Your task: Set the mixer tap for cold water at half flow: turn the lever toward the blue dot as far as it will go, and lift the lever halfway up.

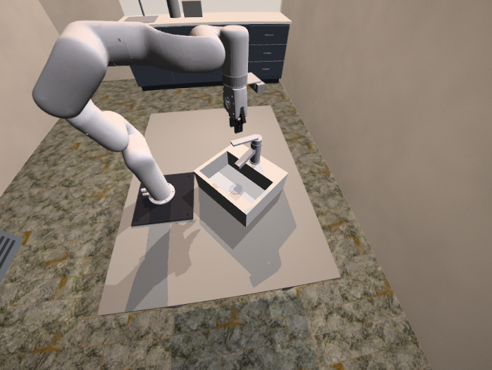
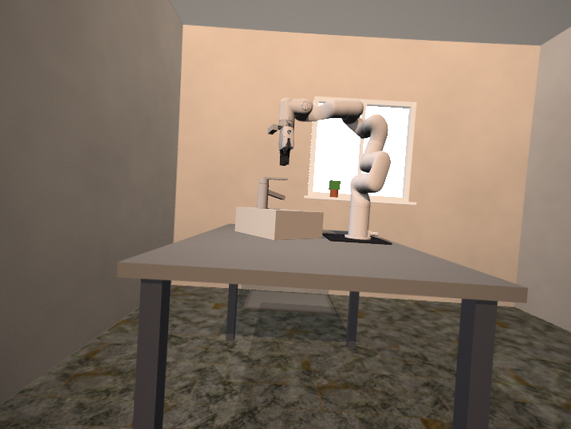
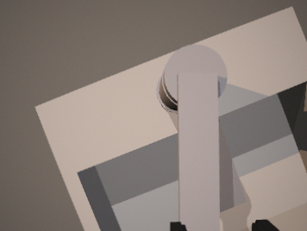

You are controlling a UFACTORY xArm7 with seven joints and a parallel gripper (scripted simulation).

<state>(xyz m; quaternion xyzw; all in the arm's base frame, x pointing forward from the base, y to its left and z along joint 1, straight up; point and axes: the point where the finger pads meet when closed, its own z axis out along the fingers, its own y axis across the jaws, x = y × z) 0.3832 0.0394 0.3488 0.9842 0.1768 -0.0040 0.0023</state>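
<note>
The lever is 90 mm below my hand, 40 mm ahead of it and 10 mm to the left of it. From my hand the other things lie so: mixer tap (130 mm below, 60 mm ahead, 20 mm to the left); then sink (320 mm below, 50 mm to the right).
</note>
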